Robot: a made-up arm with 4 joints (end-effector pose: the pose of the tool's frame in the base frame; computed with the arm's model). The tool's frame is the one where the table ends. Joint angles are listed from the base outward.
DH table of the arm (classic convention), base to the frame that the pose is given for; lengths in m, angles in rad. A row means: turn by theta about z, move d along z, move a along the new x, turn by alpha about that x. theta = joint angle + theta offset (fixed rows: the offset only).
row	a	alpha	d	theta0
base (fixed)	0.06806	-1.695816	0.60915	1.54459
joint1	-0.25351	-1.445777	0.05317	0
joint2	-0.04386	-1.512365	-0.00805	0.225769
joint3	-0.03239	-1.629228	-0.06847	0
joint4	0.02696	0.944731	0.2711	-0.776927
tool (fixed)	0	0	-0.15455	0.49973
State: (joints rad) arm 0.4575 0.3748 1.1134 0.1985
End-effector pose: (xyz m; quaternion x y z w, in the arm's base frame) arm -0.3025 -0.1218 0.8667 0.4769 -0.3579 0.4921 0.6343
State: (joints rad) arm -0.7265 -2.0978 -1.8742 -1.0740
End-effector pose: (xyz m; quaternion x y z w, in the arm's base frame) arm -0.1277 -0.0879 0.3030 -0.1295 -0.6481 0.6575 0.3617
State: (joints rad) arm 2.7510 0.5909 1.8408 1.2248
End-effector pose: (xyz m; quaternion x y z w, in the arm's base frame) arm -0.3534 0.2746 0.7001 -0.2698 0.5490 0.7161 0.3362
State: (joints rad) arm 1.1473 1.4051 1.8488 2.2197
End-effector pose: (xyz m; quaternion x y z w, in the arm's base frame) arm -0.2445 -0.1156 0.6146 -0.5851 0.1831 0.7244 0.3151
